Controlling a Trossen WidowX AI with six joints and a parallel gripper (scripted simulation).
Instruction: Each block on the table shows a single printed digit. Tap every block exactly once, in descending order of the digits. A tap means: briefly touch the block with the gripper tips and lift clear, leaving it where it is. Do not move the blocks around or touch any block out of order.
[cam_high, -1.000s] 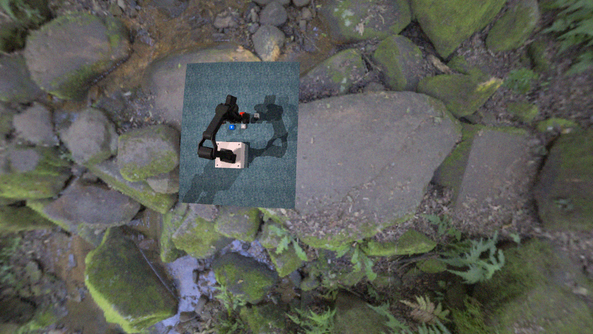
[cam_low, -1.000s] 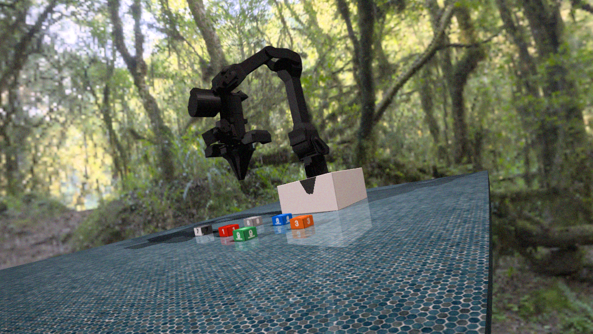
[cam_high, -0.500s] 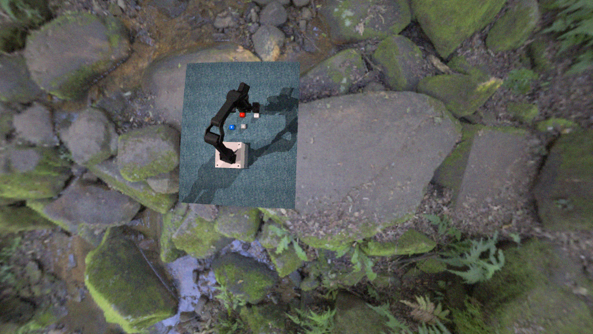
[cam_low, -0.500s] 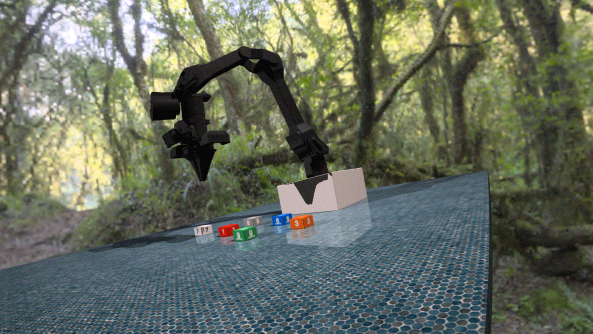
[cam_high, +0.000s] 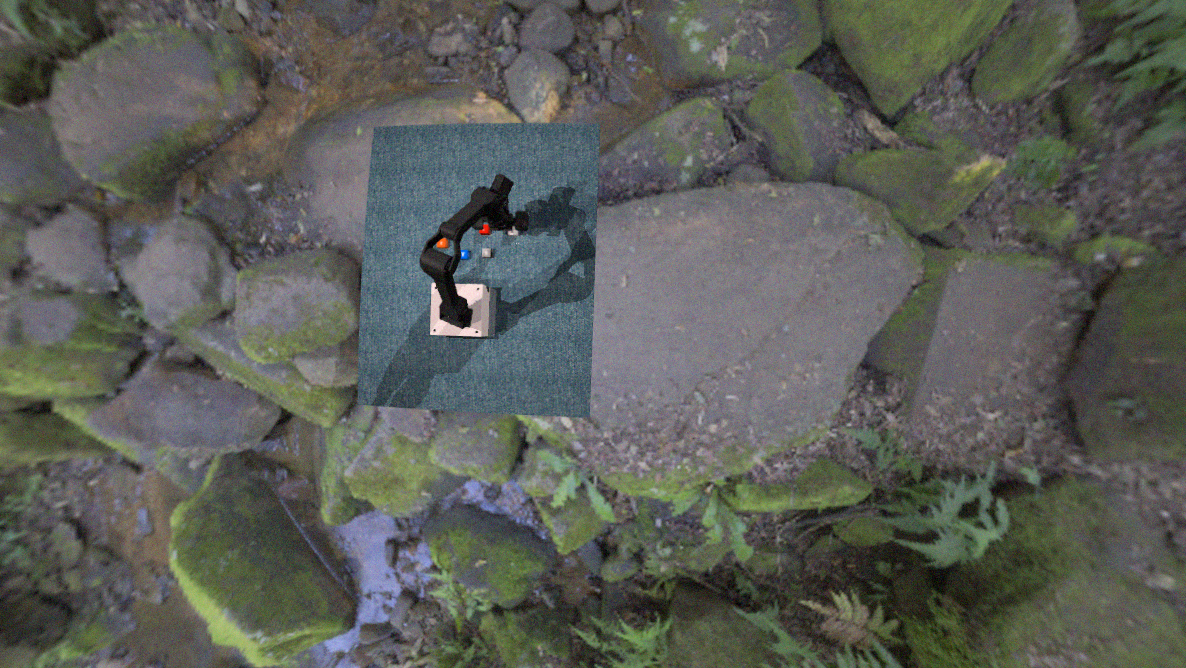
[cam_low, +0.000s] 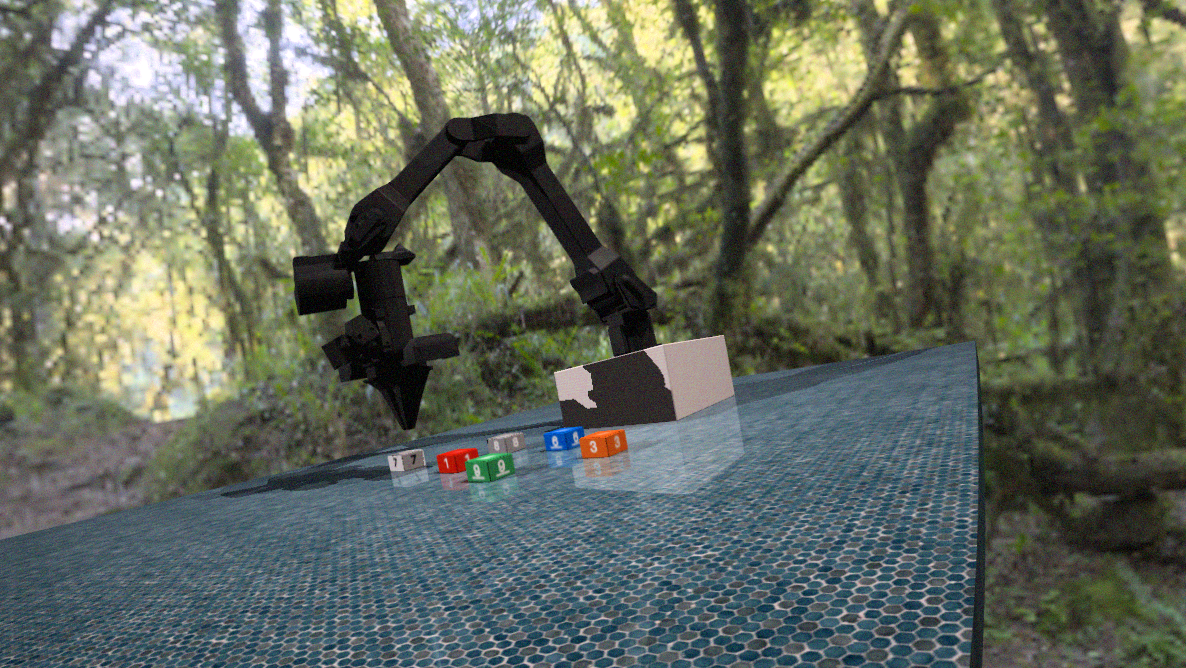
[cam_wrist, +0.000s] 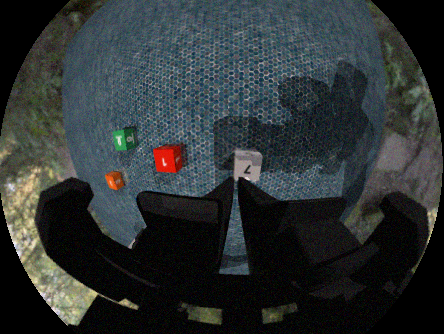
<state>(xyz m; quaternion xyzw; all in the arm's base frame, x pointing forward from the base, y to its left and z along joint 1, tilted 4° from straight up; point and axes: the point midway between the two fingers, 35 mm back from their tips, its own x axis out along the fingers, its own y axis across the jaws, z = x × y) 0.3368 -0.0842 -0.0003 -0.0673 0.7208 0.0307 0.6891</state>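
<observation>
My gripper tip is now 4 cm above the white block and 1 cm to the left of it. From my gripper tip the other things lie so: red block 9 cm to the left, 4 cm below, 1 cm behind; then green block 18 cm to the left, 4 cm below, 1 cm ahead; then grey block 9 cm behind, 7 cm to the left, 4 cm below.
</observation>
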